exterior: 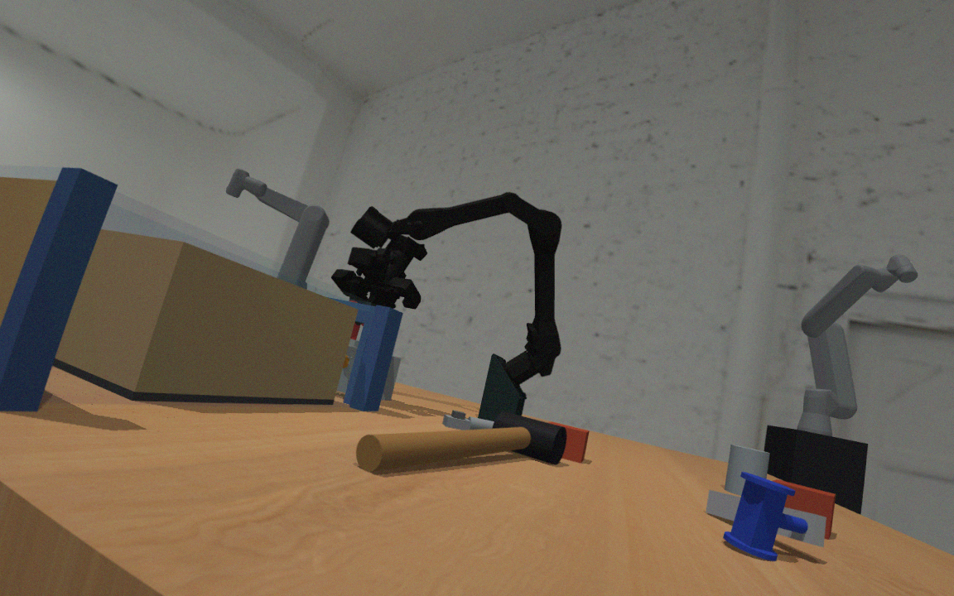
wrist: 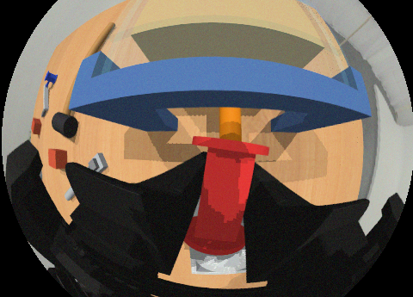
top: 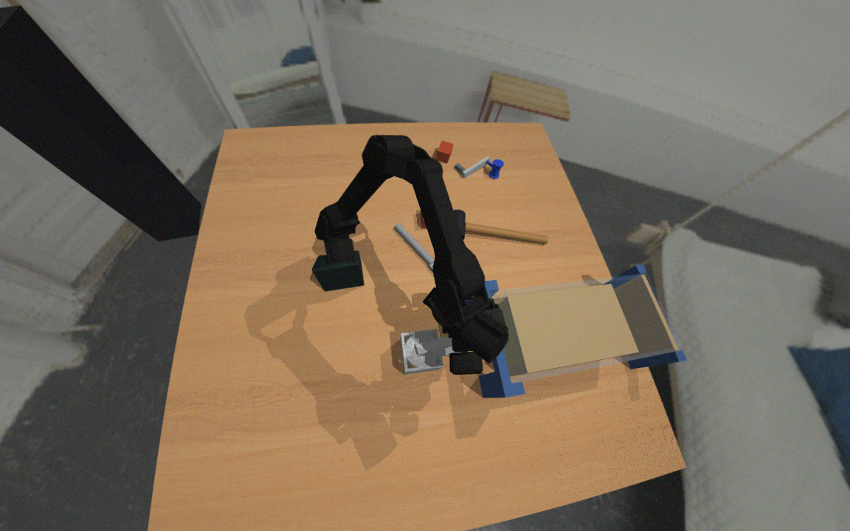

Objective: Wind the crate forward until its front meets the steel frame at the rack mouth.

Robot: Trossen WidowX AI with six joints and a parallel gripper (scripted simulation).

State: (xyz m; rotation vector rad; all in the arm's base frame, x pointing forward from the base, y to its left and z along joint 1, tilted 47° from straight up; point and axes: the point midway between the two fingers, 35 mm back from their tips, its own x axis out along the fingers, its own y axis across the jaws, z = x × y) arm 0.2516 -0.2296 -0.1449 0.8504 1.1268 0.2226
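My gripper tip is 5 cm past the red-knobbed winch handle and 3 cm above it. Also, from my gripper tip: winch (13 cm behind, 1 cm to the right, 10 cm below); red knob (2 cm behind); blue steel frame (4 cm ahead, 2 cm to the right, 2 cm below).
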